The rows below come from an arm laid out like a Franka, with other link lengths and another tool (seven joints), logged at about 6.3 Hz.
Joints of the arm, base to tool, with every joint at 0 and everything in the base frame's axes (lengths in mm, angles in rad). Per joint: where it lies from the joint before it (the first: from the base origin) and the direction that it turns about. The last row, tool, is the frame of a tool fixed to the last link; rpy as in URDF.
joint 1: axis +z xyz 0 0 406.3
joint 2: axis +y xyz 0 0 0
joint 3: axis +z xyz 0 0 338.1
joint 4: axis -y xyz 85.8 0 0
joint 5: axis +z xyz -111.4 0 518.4
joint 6: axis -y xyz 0 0 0
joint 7: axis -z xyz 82.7 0 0
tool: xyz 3 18 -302.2 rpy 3.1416 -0.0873 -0.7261
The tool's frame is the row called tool.
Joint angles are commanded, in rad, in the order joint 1, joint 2, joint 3, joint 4, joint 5, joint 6, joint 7. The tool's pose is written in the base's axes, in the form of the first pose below.
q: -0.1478, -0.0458, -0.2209, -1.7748, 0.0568, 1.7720, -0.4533
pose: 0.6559 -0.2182 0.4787 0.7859 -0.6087 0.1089 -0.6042 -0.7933 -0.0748
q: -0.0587, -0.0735, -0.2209, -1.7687, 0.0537, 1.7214, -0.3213
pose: 0.6597 -0.1558 0.4967 0.7638 -0.6403 0.0818 -0.6361 -0.7681 -0.0732
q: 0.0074, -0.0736, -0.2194, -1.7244, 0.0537, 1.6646, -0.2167
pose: 0.6644 -0.1097 0.5191 0.7432 -0.6660 0.0635 -0.6627 -0.7459 -0.0664
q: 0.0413, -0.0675, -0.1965, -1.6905, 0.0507, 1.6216, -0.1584
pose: 0.6658 -0.0718 0.5322 0.7451 -0.6650 0.0505 -0.6630 -0.7468 -0.0523
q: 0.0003, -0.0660, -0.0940, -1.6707, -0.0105, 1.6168, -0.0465
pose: 0.6721 -0.0488 0.5417 0.7122 -0.6949 0.0990 -0.6981 -0.7160 -0.0041
